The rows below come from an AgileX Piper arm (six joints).
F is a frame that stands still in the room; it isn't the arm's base.
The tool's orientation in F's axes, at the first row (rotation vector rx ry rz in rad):
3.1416, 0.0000, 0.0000
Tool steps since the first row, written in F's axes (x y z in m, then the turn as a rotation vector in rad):
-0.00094, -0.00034, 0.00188, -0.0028, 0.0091, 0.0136
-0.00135, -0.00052, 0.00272, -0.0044, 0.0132, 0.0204
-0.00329, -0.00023, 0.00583, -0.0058, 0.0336, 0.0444
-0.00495, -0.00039, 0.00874, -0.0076, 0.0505, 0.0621
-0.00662, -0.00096, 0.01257, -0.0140, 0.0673, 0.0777
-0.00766, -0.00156, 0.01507, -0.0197, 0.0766, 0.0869
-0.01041, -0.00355, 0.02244, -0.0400, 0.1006, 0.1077
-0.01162, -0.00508, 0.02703, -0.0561, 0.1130, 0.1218
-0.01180, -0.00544, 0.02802, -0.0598, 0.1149, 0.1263
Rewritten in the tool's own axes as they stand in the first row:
-0.00094, 0.00034, -0.00188, -0.0028, -0.0091, -0.0136
-0.00135, 0.00052, -0.00272, -0.0044, -0.0132, -0.0204
-0.00329, 0.00023, -0.00583, -0.0058, -0.0336, -0.0444
-0.00495, 0.00039, -0.00874, -0.0076, -0.0505, -0.0621
-0.00662, 0.00096, -0.01257, -0.0140, -0.0673, -0.0777
-0.00766, 0.00156, -0.01507, -0.0197, -0.0766, -0.0869
-0.01041, 0.00355, -0.02244, -0.0400, -0.1006, -0.1077
-0.01162, 0.00508, -0.02703, -0.0561, -0.1130, -0.1218
-0.01180, 0.00544, -0.02802, -0.0598, -0.1149, -0.1263

